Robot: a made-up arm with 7 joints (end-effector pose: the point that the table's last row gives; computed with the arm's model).
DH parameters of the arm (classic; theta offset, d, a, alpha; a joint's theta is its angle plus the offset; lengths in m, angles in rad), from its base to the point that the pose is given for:
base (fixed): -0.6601 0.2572 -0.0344 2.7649
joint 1: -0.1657 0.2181 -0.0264 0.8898
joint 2: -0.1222 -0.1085 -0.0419 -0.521
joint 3: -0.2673 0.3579 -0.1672 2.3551
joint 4: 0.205 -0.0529 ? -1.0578
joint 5: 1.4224 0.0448 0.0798 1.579
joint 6: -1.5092 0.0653 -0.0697 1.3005
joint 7: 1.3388 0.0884 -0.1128 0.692
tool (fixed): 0.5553 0.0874 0 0
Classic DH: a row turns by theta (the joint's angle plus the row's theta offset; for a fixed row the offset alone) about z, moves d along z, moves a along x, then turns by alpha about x.
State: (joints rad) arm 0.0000 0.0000 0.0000 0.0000 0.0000 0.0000 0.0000
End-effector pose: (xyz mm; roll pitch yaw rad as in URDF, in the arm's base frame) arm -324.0 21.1 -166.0 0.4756 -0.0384 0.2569
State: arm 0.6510 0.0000 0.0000 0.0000 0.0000 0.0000 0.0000
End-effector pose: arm -210.1 103.1 -219.2 0.3371 -0.2303 -0.3326
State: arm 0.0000 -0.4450 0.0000 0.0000 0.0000 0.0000 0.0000
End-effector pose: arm -274.0 -78.5 -207.4 0.3080 -0.1824 0.6630
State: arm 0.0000 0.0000 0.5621 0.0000 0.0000 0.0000 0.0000
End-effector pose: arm -253.9 96.1 -166.0 0.4756 -0.0384 -0.3052
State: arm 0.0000 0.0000 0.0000 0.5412 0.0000 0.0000 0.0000
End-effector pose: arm -330.5 17.8 -161.9 0.6899 0.2780 0.6699
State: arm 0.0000 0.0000 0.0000 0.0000 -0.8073 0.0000 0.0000
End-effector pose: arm -396.0 6.9 -204.9 0.1691 -0.7681 0.6053
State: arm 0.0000 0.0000 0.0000 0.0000 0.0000 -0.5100 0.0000
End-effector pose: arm -327.2 94.7 -225.1 -0.0231 0.0696 0.2485
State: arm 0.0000 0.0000 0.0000 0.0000 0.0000 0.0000 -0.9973
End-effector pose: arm -297.8 134.3 -197.2 0.2700 -0.2785 -0.6608
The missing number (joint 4, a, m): 0.022
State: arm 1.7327 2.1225 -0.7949 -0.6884 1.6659 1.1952 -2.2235
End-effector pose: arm 263.9 33.7 -203.1 -1.9627 -0.5247 1.0947
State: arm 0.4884 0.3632 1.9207 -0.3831 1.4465 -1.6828 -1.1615
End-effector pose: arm 223.4 -38.5 -425.8 -1.4376 0.3470 -2.8465
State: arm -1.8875 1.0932 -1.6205 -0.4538 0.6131 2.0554 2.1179
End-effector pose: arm -348.1 -308.5 -291.9 -2.3129 0.2502 0.1846
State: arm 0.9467 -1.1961 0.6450 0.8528 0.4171 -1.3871 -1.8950
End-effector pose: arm -88.6 -236.4 -610.9 -2.4019 -0.5937 1.1054
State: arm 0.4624 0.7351 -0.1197 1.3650 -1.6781 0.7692 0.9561
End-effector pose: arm -209.6 99.5 -236.0 -1.4757 -1.1652 -2.8284
